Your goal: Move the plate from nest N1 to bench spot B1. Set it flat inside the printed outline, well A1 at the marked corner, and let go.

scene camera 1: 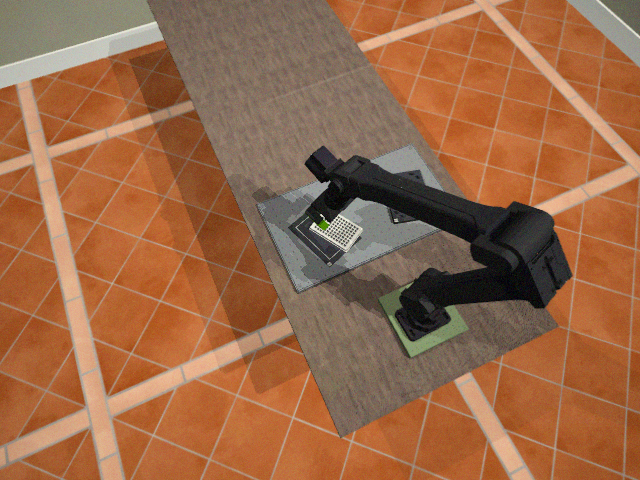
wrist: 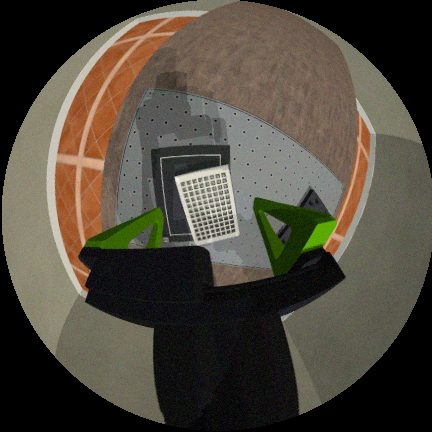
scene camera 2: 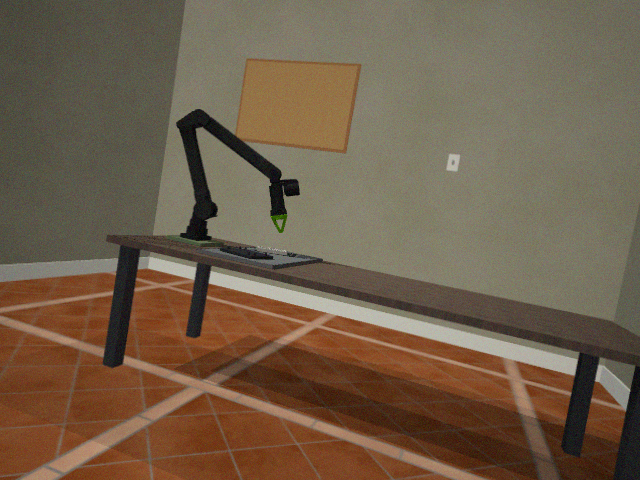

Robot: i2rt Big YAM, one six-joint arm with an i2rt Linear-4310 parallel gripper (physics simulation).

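Seen in the pictures: gripper, between the fingertips: [scene camera 1: 327,210] [wrist: 207,206] [scene camera 2: 281,232]; arm's base, origin of its link: [scene camera 1: 422,317] [scene camera 2: 195,238].
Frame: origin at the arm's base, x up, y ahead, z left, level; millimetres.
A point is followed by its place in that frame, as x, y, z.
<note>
The white well plate [scene camera 1: 338,231] @[11, 313, 77] [wrist: 209,205] @[12, 331, 79] lies partly over the dark pad [scene camera 1: 316,241] @[-2, 319, 143] [wrist: 157,175] @[-2, 356, 174] with the printed outline [wrist: 165,195] @[-2, 326, 154]. It is turned relative to the outline and overhangs the pad's side toward the nest. A small white mark [scene camera 1: 329,264] @[-2, 241, 143] [wrist: 166,240] @[-2, 240, 140] shows at one pad corner. Which plate corner is A1 cannot be told. My gripper [scene camera 1: 323,224] [scene camera 2: 279,230] @[86, 349, 93] [wrist: 207,206] @[86, 349, 93] is open and empty, pointing down above the plate, with its green fingers apart on either side in the wrist view. The dark nest [scene camera 1: 404,214] @[18, 272, -113] [wrist: 314,200] @[8, 402, -143] holds no visible plate; the arm partly hides it.
The grey perforated board [scene camera 1: 281,258] [scene camera 2: 281,264] @[-5, 492, -209] [wrist: 250,170] @[-4, 405, 26] carries the pad and the nest on the wooden table [scene camera 1: 268,118] @[-17, 799, 78] [scene camera 2: 413,299] @[-17, 963, -269]. The arm's base stands on a green mat [scene camera 1: 413,351] @[3, -63, 67] near the table's end. The forearm passes above the nest in scene camera 1.
</note>
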